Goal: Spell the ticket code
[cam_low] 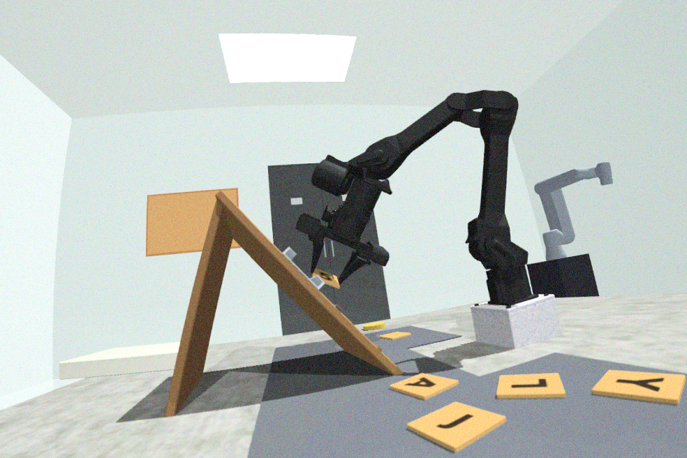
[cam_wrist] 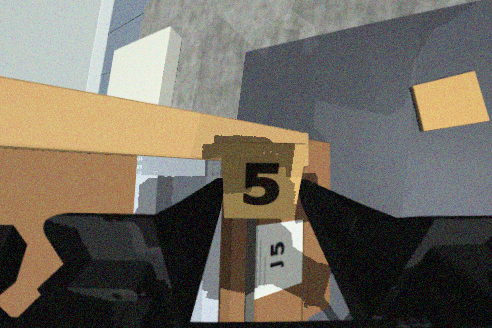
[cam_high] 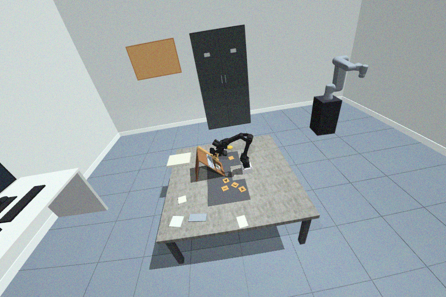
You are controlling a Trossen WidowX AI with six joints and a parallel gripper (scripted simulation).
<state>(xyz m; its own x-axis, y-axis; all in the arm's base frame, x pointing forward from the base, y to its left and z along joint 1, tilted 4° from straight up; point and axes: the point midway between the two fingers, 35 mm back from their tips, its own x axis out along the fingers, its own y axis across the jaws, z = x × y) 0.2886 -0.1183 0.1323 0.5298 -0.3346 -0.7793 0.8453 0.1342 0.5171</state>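
Right now the white ticket is 10 mm behind my gripper tip, 90 mm to the left of it and 80 mm below it. Also, from my gripper tip: dark mat: 110 mm behind, 140 mm to the left, 160 mm below; then orange tile: 160 mm behind, 130 mm to the right, 150 mm below; then orange tile marked 5: right at my gripper tip.
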